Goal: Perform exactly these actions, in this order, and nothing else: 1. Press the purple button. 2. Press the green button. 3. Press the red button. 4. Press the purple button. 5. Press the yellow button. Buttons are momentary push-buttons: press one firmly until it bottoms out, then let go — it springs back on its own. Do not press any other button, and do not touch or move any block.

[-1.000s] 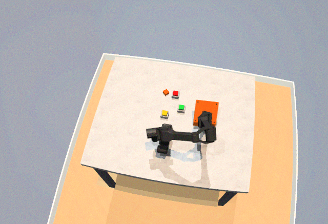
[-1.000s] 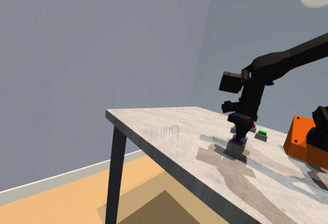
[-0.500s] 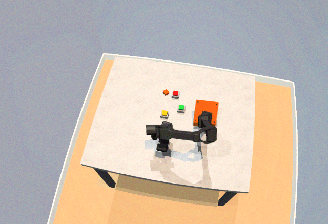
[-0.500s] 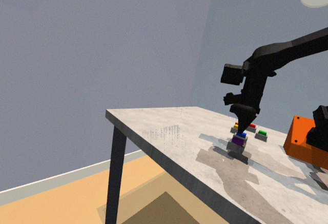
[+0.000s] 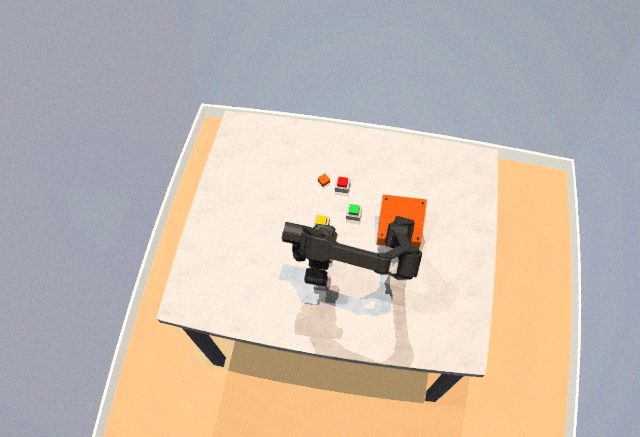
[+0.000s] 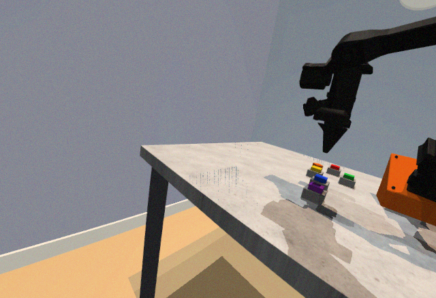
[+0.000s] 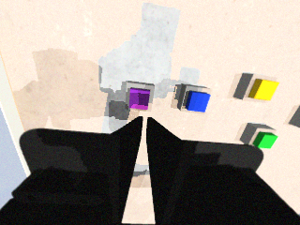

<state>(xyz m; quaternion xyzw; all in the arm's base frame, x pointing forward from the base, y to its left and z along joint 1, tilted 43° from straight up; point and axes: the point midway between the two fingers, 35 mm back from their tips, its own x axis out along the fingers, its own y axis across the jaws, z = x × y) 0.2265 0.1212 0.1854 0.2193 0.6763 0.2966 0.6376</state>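
Right now my gripper tip is 27 cm to the left of the green button, 9 cm above it and 5 cm past it. From my gripper tip the other things lie so: yellow button 20 cm to the right, 9 cm below, 5 cm ahead; then purple button 9 cm below, 1 cm to the left, 1 cm behind; then blue button 9 cm to the right, 9 cm below, 1 cm ahead.
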